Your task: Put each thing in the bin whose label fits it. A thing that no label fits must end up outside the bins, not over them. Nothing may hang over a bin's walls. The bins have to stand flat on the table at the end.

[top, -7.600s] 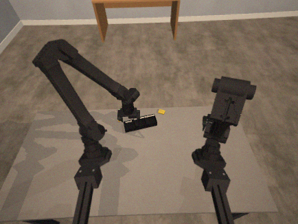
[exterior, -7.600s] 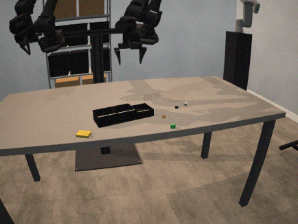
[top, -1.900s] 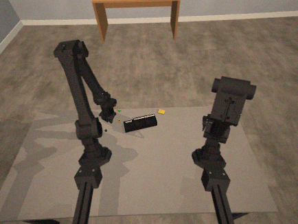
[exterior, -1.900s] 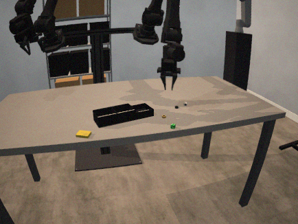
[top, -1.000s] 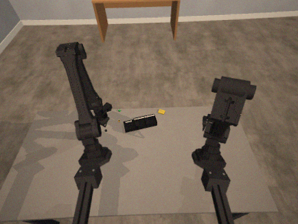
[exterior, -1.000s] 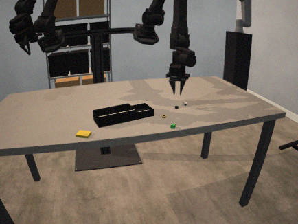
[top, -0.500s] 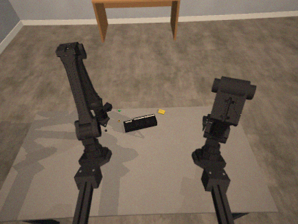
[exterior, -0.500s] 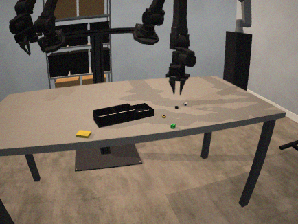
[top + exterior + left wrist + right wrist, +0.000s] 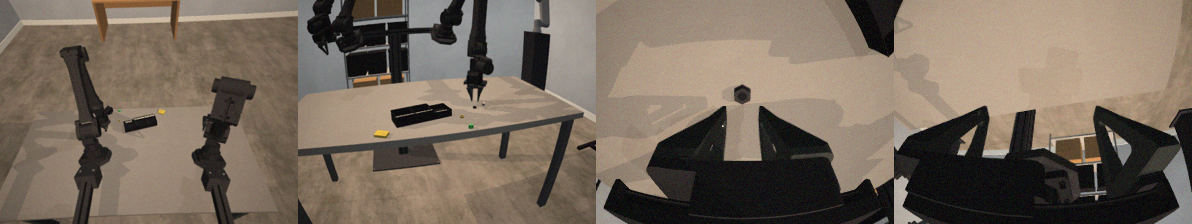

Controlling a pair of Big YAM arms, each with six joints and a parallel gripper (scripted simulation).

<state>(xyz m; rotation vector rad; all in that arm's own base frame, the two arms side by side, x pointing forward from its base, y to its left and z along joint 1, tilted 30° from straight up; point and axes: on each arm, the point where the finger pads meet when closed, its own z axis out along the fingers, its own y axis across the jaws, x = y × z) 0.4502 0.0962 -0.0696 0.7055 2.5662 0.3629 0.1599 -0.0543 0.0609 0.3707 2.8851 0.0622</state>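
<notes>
The small black piece lies 4 cm below my left hand. The rest, counted from my left hand: small yellow ring 9 cm ahead, 9 cm to the right, 4 cm below; then small white piece 3 cm behind, 6 cm to the left, 3 cm below; then green cube 20 cm ahead, 8 cm to the right, 4 cm below.
</notes>
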